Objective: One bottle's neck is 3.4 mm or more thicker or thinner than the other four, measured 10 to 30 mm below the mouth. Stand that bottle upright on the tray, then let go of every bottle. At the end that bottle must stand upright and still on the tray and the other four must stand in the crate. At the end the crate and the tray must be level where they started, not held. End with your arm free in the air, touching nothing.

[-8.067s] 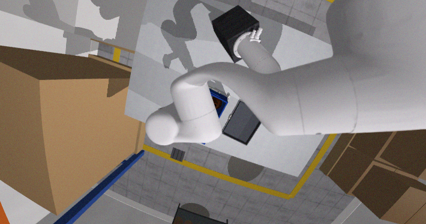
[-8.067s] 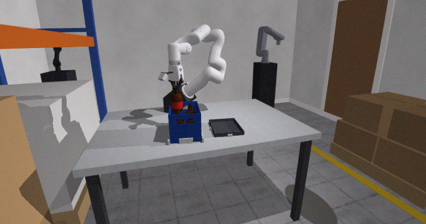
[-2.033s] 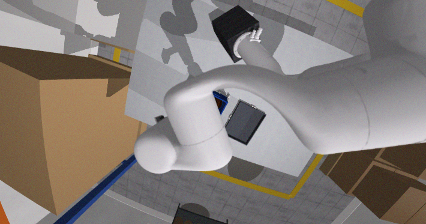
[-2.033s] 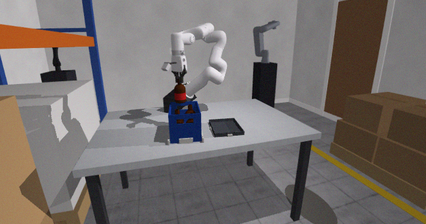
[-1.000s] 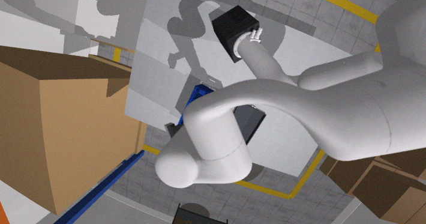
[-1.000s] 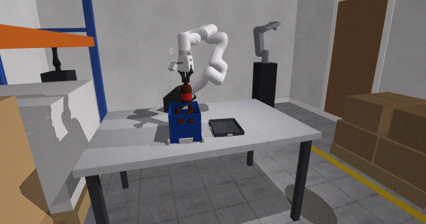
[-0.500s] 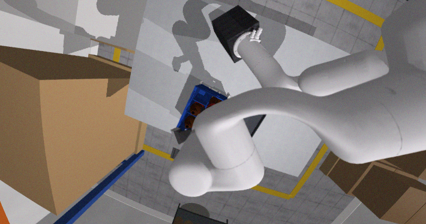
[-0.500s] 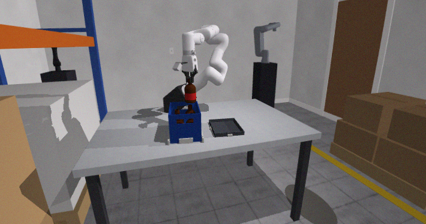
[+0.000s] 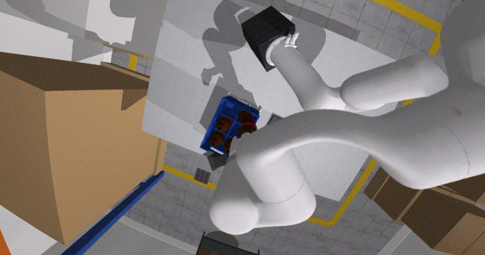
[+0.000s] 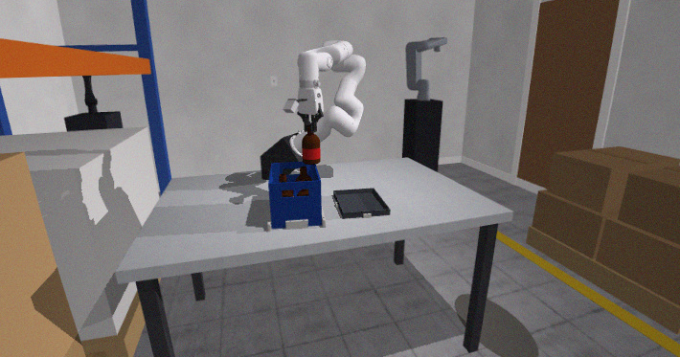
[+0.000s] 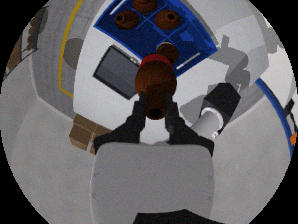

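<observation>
My hand is 70 mm above the glass bottle. Also, from my hand: blue crate 60 mm ahead, 80 mm to the right, 250 mm below; dark tray 50 mm ahead, 190 mm to the left, 320 mm below.
</observation>
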